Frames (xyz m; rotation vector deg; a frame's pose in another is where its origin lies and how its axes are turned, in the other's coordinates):
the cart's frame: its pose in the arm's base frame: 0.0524 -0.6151 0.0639 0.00 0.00 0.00
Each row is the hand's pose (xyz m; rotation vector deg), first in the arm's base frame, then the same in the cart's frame.
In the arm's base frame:
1: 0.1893 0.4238 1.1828 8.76 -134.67 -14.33
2: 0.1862 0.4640 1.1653 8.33 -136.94 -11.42
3: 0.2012 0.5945 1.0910 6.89 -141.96 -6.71
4: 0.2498 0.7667 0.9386 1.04 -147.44 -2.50
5: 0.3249 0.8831 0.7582 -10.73 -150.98 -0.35
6: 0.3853 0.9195 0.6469 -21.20 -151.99 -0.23
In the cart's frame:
1: 0.1369 1.0389 1.1189 8.76 -134.67 -14.33
2: 0.1338 1.0791 1.1014 8.33 -136.94 -11.42
3: 0.1488 1.2096 1.0271 6.89 -141.96 -6.71
4: 0.1974 1.3818 0.8747 1.04 -147.44 -2.50
5: 0.2725 1.4982 0.6943 -10.73 -150.98 -0.35
6: 0.3329 1.5346 0.5830 -21.20 -151.99 -0.23

